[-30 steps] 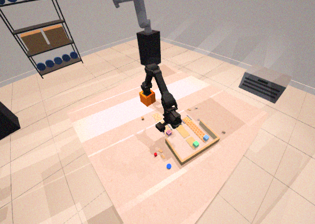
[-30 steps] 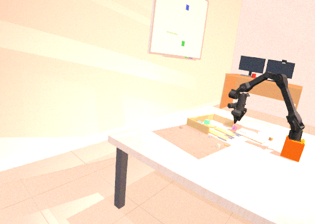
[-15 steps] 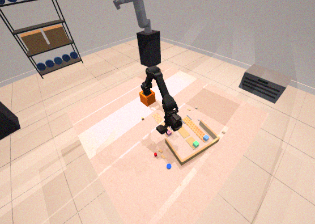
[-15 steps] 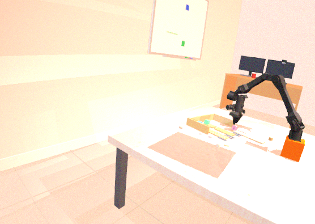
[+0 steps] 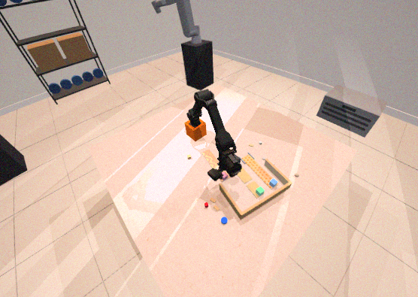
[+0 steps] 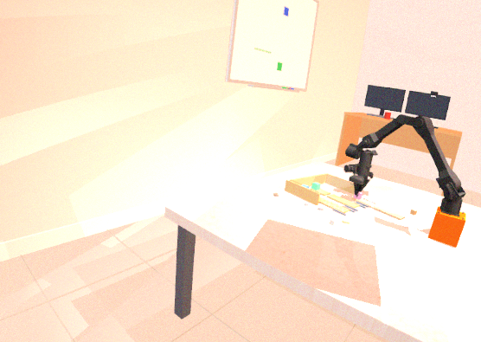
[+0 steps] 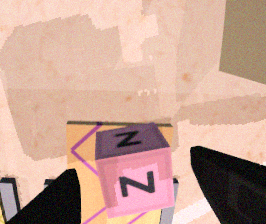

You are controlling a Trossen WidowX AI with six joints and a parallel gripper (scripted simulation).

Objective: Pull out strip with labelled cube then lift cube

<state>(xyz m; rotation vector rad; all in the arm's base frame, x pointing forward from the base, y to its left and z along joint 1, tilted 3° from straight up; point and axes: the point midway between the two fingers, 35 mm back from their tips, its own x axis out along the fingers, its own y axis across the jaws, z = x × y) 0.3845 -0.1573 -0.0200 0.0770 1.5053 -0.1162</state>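
The strip lies 110 mm behind my gripper tip, 40 mm to the left of it and 20 mm below it. The rest, counted from my gripper tip: red piece: 180 mm to the right, 30 mm ahead, 20 mm below; blue disc: 180 mm to the right, 150 mm ahead, 20 mm below.
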